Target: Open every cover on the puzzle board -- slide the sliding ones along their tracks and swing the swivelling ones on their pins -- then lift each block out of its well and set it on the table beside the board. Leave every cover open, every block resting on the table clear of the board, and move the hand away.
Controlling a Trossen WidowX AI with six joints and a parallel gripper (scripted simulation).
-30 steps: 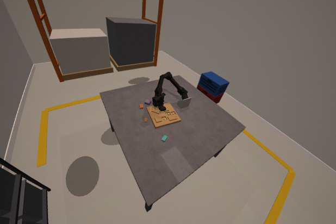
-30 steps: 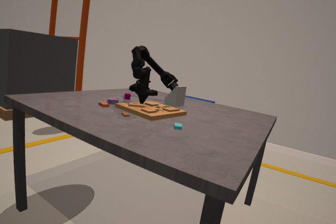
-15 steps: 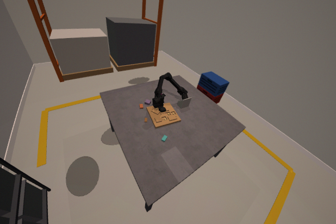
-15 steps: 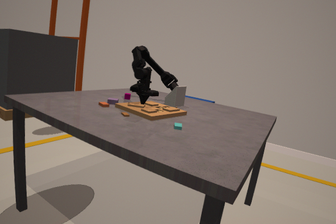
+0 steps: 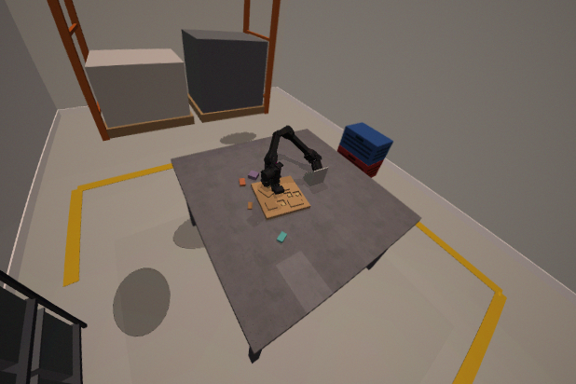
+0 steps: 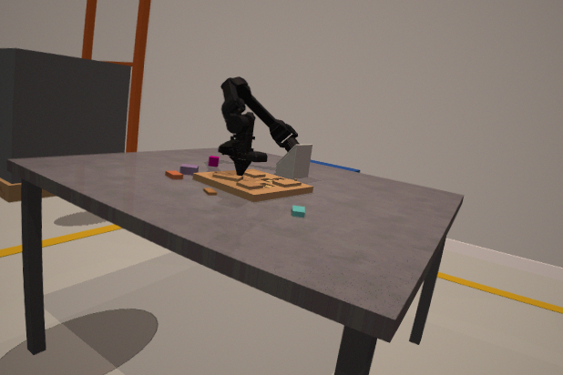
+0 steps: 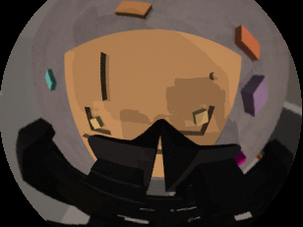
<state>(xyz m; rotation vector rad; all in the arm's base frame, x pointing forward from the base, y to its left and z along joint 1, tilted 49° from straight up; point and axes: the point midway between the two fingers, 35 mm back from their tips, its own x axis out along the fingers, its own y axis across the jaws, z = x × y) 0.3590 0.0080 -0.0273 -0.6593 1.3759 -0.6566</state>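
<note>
Right now my gripper tip is 20 mm past the tan puzzle board and 50 mm to the right of it. Round my gripper tip: purple block: 60 mm ahead, 200 mm to the right, 10 mm below; then magenta block: 140 mm behind, 290 mm to the right, 10 mm below; then orange block: 150 mm ahead, 160 mm to the right, 20 mm below.
</note>
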